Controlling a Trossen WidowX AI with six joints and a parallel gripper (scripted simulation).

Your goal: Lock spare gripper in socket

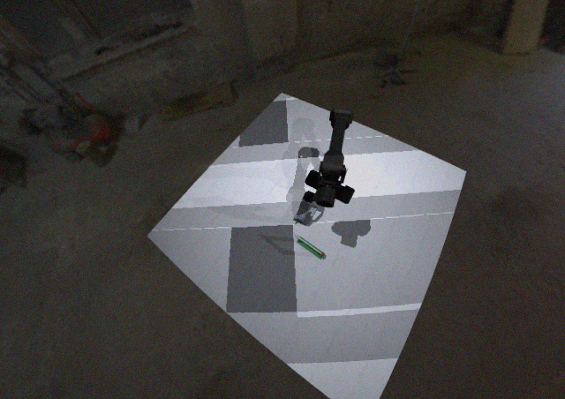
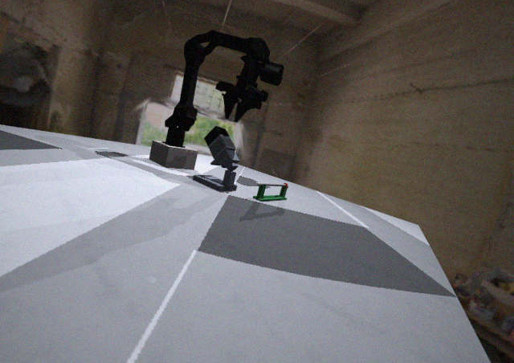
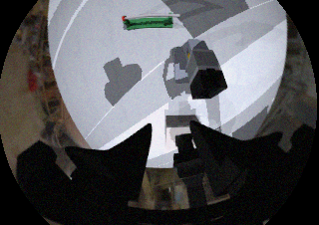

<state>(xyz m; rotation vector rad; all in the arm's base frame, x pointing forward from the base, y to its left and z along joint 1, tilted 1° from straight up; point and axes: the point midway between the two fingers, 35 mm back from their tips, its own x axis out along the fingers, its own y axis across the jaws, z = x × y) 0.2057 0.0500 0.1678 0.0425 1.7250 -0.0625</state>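
Right now the green cradle is 20 cm ahead of my gripper tip, 2 cm to the left of it and 18 cm below it. The rest, counted from my gripper tip: grey mount: 8 cm ahead, 8 cm to the right, 15 cm below; black spare gripper: 5 cm ahead, 8 cm to the right, 9 cm below.
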